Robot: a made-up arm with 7 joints.
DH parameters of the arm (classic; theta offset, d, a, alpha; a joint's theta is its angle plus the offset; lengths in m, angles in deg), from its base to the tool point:
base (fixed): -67.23 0 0.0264 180
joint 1: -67.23 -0.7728 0.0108 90
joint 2: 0 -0.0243 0.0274 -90
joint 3: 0 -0.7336 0.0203 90
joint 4: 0 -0.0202 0.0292 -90
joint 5: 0 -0.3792 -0.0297 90
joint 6: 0 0.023 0.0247 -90
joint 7: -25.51 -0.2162 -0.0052 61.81
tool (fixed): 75.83 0.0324 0 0
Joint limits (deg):
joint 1: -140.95..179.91
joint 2: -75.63..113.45
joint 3: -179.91..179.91
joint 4: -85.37..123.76
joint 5: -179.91..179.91
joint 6: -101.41..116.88
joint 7: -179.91..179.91
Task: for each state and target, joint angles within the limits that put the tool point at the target. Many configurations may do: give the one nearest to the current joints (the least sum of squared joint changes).
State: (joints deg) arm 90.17 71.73 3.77 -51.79 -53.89 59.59 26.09
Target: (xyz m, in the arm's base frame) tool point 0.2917 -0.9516 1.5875
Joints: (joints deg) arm 77.16 54.21 3.96 -22.99 -45.55 32.98 22.85
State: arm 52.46 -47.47 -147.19 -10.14 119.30 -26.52 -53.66
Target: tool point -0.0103 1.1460 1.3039
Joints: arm 87.99 -59.63 -142.59 2.65 123.07 -24.77 -52.72
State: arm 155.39 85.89 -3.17 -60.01 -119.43 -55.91 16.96
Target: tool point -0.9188 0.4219 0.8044
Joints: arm 179.91 103.02 -31.28 -77.85 -110.47 -61.53 16.82
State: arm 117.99 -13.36 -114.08 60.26 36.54 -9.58 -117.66
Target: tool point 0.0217 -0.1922 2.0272
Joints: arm 131.70 12.61 -129.67 30.69 38.07 -33.44 -114.39
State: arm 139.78 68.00 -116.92 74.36 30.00 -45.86 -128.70
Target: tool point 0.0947 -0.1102 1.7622
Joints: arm 135.16 29.63 -154.82 87.88 42.22 -50.02 -127.59
